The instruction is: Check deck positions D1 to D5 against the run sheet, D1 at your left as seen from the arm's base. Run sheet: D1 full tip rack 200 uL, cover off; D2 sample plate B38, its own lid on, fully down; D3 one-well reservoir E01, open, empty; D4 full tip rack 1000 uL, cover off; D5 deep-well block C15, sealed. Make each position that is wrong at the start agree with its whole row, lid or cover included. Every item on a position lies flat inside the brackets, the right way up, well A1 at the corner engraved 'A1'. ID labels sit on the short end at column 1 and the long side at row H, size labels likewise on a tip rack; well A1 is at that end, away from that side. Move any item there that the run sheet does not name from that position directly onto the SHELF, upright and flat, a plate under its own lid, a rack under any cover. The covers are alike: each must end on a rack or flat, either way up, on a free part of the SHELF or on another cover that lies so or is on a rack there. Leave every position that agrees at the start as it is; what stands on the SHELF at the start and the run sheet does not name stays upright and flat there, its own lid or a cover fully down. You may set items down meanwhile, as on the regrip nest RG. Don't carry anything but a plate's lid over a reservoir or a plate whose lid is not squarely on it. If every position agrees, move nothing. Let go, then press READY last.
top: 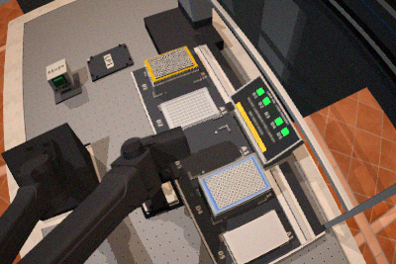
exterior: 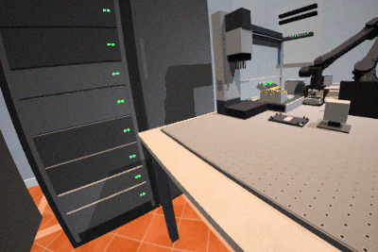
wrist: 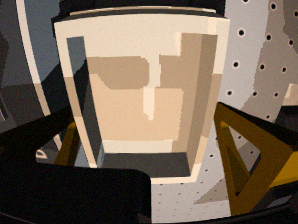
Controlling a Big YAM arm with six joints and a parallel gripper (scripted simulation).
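Right now my hand is 10 mm above the one-well reservoir. The rest, counted from my hand: sealed block 180 mm ahead, 220 mm to the right, 40 mm above; then blue-framed tip rack 180 mm ahead, 90 mm to the right, 90 mm above; then black regrip nest 20 mm below.
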